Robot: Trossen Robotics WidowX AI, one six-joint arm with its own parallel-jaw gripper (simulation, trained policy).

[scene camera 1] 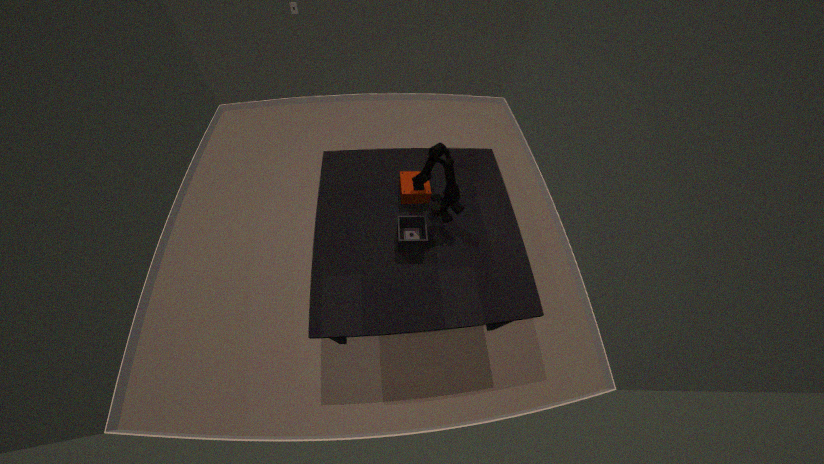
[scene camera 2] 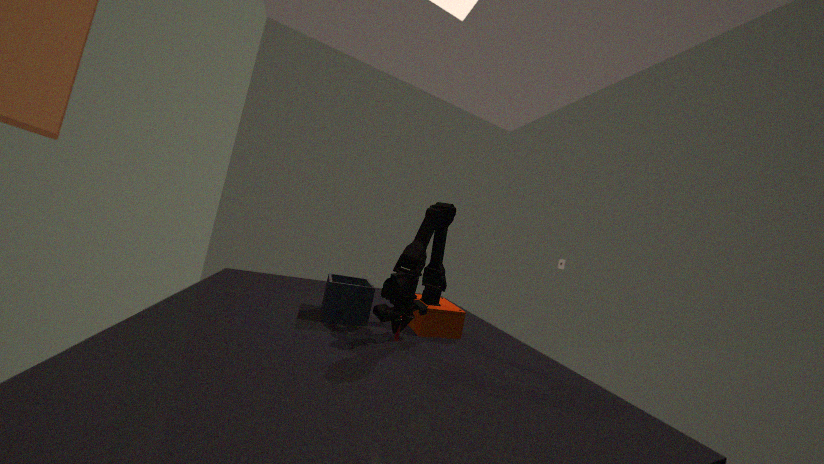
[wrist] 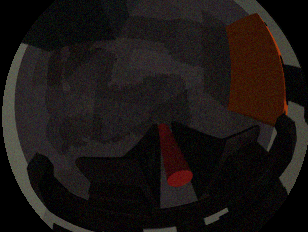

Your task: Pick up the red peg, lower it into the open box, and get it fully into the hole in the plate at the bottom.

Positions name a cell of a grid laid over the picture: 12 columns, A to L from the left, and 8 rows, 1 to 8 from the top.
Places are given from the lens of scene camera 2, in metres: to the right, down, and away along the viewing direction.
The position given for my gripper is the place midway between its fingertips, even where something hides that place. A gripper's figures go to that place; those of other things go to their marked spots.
my gripper (scene camera 2: F6): -0.05, 0.34, 0.81
dark box (scene camera 2: F6): -0.22, 0.24, 0.84
